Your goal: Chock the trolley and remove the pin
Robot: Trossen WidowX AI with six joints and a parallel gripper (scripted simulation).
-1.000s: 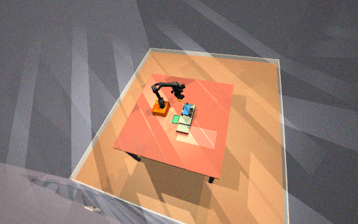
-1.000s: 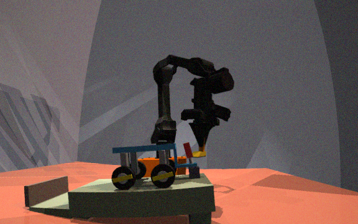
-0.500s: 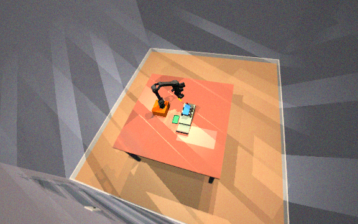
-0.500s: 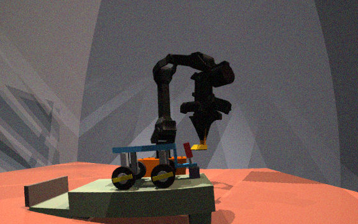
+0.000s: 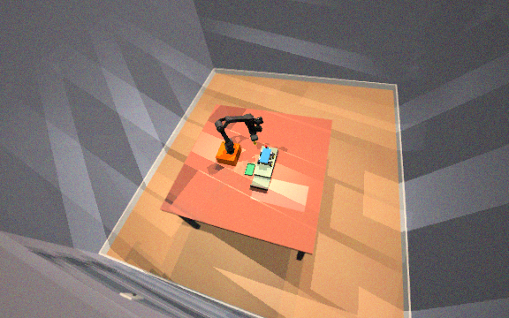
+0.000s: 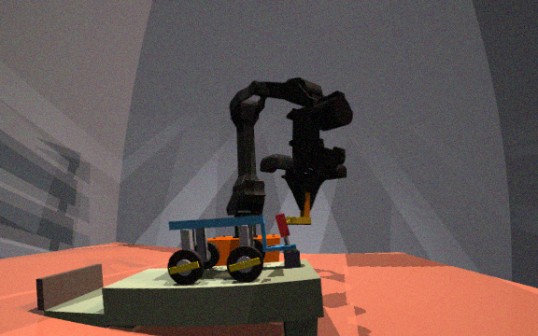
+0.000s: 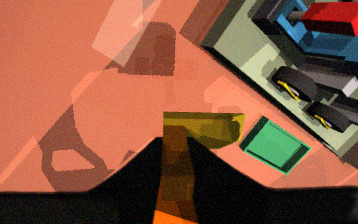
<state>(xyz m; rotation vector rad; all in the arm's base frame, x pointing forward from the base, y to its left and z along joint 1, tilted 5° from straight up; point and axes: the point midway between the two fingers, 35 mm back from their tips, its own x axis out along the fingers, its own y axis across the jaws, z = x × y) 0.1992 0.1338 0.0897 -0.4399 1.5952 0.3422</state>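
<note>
My gripper tip is 20 mm to the left of the yellow chock, 10 mm short of it and 10 mm above it. The rest, counted from my gripper tip: stop pin (130 mm ahead, 50 mm to the right, 50 mm below); then grey-green ramp (150 mm to the right, 140 mm ahead, 130 mm below); then blue trolley (140 mm to the right, 140 mm ahead, 60 mm below).
</note>
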